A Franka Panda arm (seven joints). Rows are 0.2 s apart.
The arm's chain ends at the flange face. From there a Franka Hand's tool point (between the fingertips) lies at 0.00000 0.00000 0.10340 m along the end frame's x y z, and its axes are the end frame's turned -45 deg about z.
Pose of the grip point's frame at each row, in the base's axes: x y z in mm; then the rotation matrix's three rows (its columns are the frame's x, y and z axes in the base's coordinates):
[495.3, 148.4, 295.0], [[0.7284, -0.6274, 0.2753], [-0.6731, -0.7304, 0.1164], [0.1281, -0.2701, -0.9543]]
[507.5, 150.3, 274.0], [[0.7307, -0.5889, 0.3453], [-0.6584, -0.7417, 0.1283], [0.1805, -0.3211, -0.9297]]
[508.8, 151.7, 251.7], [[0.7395, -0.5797, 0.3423], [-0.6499, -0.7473, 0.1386], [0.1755, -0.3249, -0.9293]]
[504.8, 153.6, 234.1], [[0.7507, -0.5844, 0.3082], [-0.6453, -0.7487, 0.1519], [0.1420, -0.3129, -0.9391]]
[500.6, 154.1, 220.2], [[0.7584, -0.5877, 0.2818], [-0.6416, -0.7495, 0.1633], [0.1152, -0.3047, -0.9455]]
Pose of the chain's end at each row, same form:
[466.8, 136.4, 393.7], [[0.0714, -0.9587, 0.2753], [-0.9924, -0.0405, 0.1164], [-0.1004, -0.2816, -0.9543]]
[471.8, 137.0, 370.1], [[0.1003, -0.9331, 0.3453], [-0.9900, -0.0589, 0.1283], [-0.0994, -0.3547, -0.9297]]
[473.4, 137.4, 347.8], [[0.1130, -0.9328, 0.3423], [-0.9880, -0.0689, 0.1386], [-0.1056, -0.3538, -0.9293]]
[472.9, 137.9, 331.2], [[0.1176, -0.9441, 0.3082], [-0.9857, -0.0731, 0.1519], [-0.1208, -0.3217, -0.9391]]
[471.5, 137.2, 318.0], [[0.1207, -0.9518, 0.2818], [-0.9837, -0.0763, 0.1633], [-0.1340, -0.2969, -0.9455]]

